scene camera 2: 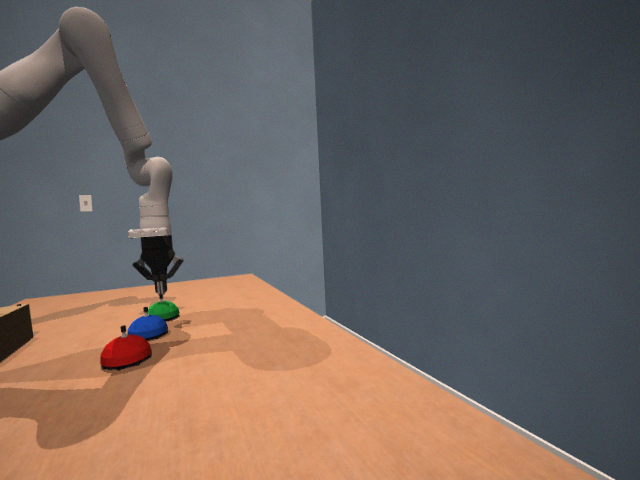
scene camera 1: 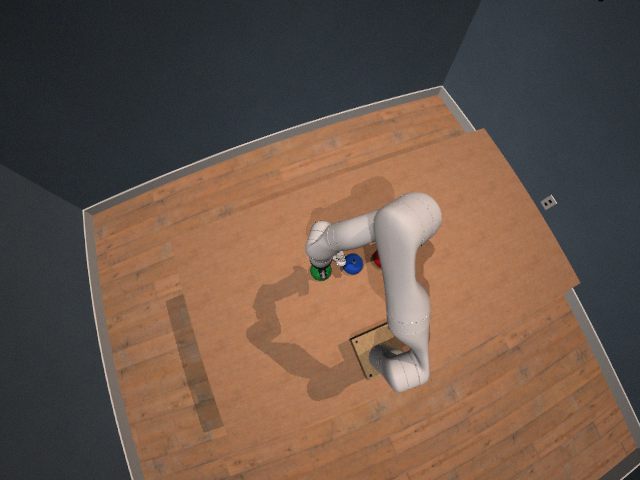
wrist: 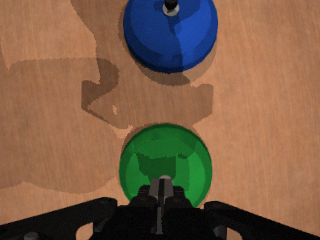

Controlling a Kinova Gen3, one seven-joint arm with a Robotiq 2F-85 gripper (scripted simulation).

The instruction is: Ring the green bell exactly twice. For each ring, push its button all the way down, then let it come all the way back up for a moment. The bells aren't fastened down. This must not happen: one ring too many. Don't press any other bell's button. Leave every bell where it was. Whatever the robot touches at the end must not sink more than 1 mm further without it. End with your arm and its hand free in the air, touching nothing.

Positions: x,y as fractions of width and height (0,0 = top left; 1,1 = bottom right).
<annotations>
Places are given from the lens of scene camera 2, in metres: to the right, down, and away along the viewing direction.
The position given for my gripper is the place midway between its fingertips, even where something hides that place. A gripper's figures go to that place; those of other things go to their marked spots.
my gripper (scene camera 2: 0.25,0.61): -0.43, 0.15, 0.77
blue bell (scene camera 2: 0.23,0.68): -0.38, 0.19, 0.61
red bell (scene camera 2: 0.20,0.73): -0.34, 0.20, 0.49
The marked spots on the blue bell and the red bell are 0.13 m apart.
</annotations>
